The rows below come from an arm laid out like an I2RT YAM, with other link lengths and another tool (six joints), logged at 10 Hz.
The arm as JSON. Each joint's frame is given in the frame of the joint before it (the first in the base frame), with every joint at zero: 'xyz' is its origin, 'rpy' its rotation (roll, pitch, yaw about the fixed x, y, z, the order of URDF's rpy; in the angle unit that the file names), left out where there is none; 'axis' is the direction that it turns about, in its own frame. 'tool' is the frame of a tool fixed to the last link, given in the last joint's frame.
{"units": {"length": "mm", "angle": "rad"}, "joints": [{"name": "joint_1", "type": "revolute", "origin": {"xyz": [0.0, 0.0, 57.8]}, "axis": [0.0, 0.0, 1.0]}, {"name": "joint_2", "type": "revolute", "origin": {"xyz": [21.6, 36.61, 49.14]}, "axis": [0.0, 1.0, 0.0]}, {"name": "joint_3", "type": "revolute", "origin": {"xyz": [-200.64, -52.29, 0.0]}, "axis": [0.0, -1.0, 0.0]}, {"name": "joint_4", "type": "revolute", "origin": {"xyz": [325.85, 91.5, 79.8]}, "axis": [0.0, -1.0, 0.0]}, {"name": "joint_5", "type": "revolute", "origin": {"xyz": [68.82, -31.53, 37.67]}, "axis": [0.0, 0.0, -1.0]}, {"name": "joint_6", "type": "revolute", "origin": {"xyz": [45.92, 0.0, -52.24]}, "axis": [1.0, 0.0, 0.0]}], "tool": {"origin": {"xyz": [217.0, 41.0, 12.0], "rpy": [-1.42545, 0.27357, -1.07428]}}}
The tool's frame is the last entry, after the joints.
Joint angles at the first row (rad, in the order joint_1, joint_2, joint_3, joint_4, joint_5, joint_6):
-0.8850 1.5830 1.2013 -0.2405 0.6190 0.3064
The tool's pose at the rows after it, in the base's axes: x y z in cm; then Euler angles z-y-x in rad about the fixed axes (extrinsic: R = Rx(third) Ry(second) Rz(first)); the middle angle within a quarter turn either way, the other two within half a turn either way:
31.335 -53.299 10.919 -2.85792 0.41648 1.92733
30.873 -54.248 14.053 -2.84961 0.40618 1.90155
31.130 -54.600 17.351 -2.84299 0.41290 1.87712
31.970 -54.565 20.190 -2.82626 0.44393 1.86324
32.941 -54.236 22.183 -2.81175 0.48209 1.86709
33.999 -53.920 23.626 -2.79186 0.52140 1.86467
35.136 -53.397 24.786 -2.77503 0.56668 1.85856
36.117 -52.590 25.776 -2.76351 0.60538 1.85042
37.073 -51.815 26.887 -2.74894 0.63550 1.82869
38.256 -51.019 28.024 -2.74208 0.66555 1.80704
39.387 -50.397 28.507 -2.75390 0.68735 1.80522
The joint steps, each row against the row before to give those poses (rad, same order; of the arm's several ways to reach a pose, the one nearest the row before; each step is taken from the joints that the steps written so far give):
-0.0285 -0.0005 0.0436 -0.0276 -0.0075 -0.0006
-0.0139 0.0026 0.0759 -0.0462 0.0046 -0.0120
-0.0007 0.0021 0.0798 -0.0496 -0.0007 -0.0104
0.0000 0.0053 0.0798 -0.0546 -0.0292 -0.0003
0.0000 0.0114 0.0759 -0.0618 -0.0409 0.0060
0.0008 0.0112 0.0549 -0.0369 -0.0409 0.0084
0.0022 -0.0017 0.0284 -0.0170 -0.0436 0.0020
0.0079 -0.0144 0.0078 -0.0087 -0.0305 0.0003
0.0137 -0.0160 -0.0001 0.0061 -0.0141 0.0008
0.0192 -0.0072 0.0079 0.0086 -0.0072 -0.0052
0.0197 0.0089 0.0171 0.0005 0.0006 -0.0105

